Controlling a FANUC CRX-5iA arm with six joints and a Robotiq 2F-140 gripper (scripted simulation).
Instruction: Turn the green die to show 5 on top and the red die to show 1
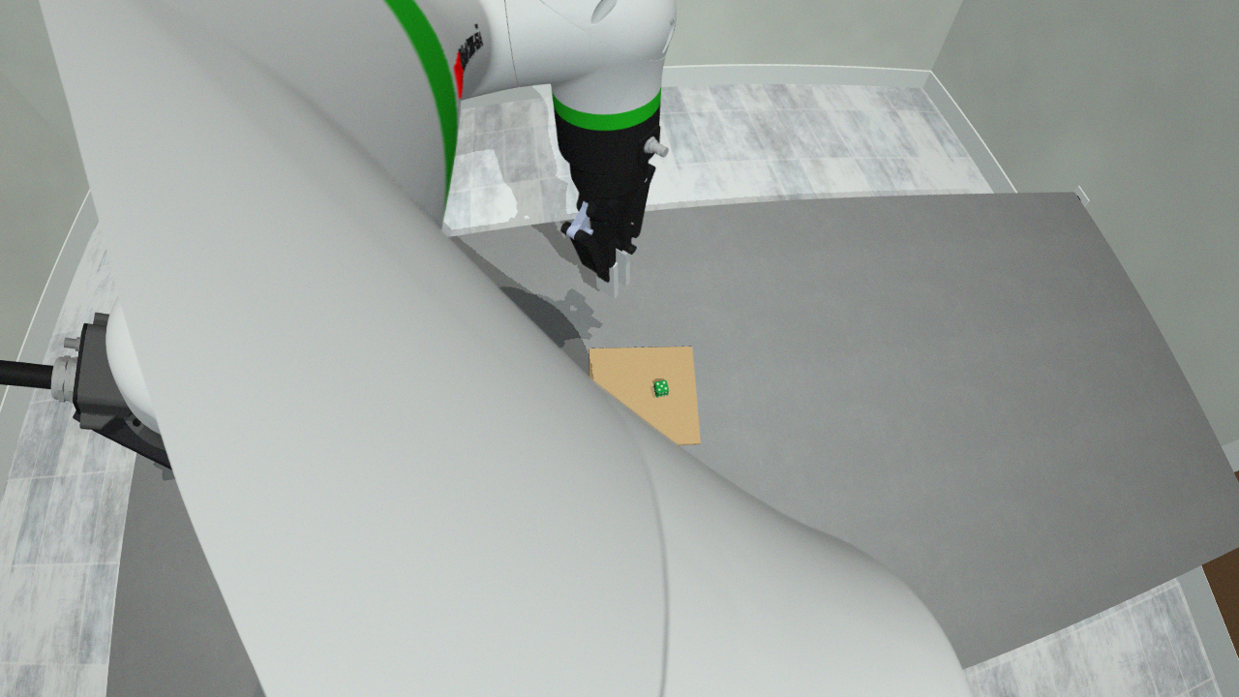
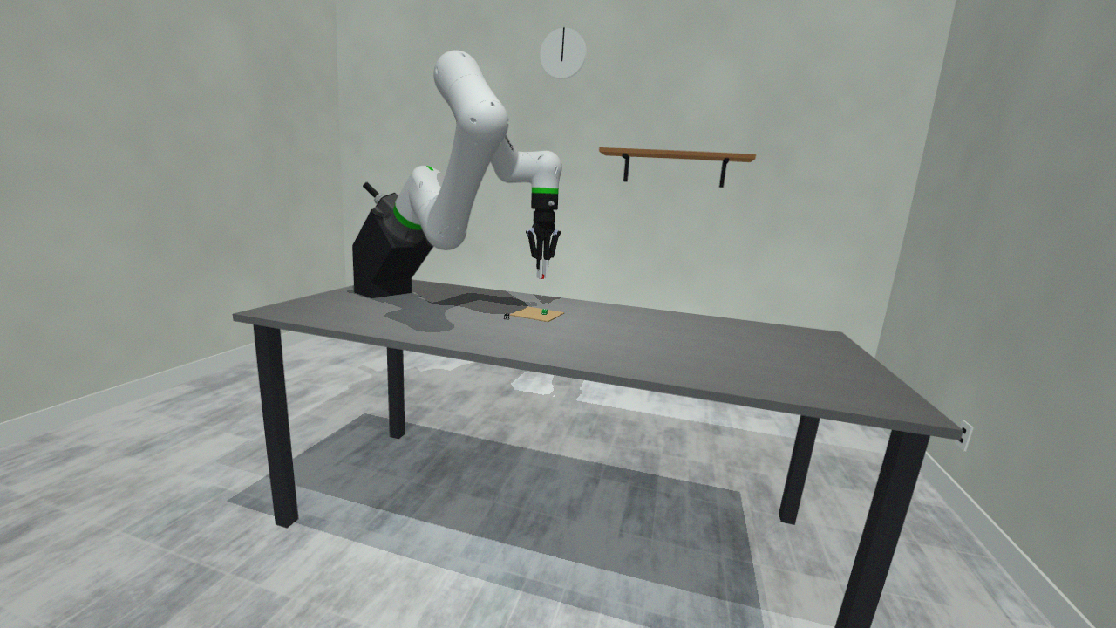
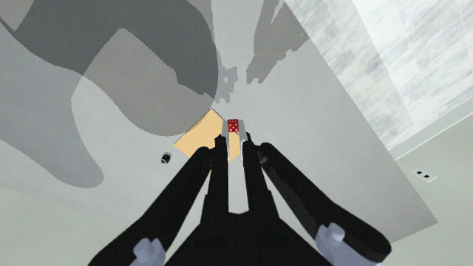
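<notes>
Right now my hand is 1 cm to the right of the red die and 3 cm above it. The rest, counted from my hand: green die: 3 cm ahead, 11 cm to the right, 13 cm below; tan mat: 1 cm ahead, 11 cm to the right, 14 cm below; black die: 7 cm behind, 20 cm to the right, 13 cm below.
</notes>
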